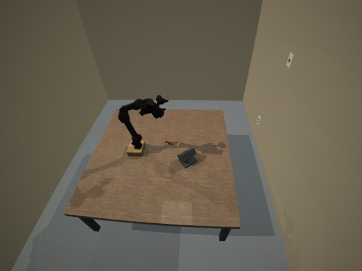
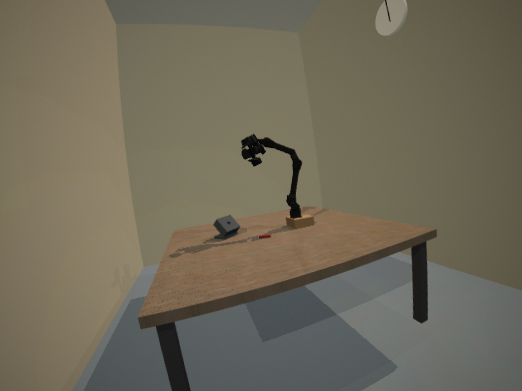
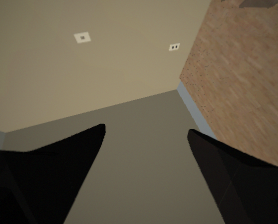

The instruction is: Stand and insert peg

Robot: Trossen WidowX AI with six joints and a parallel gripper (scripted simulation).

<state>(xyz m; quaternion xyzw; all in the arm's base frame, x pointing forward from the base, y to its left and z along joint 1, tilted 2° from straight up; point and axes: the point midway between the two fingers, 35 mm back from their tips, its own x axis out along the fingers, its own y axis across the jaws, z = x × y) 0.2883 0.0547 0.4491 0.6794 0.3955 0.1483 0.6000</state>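
My gripper tip is 2 cm past the red peg, 6 cm to the right of it and 50 cm above it. The rest, counted from my gripper tip: dark grey sloped panel (16 cm ahead, 11 cm to the right, 44 cm below).
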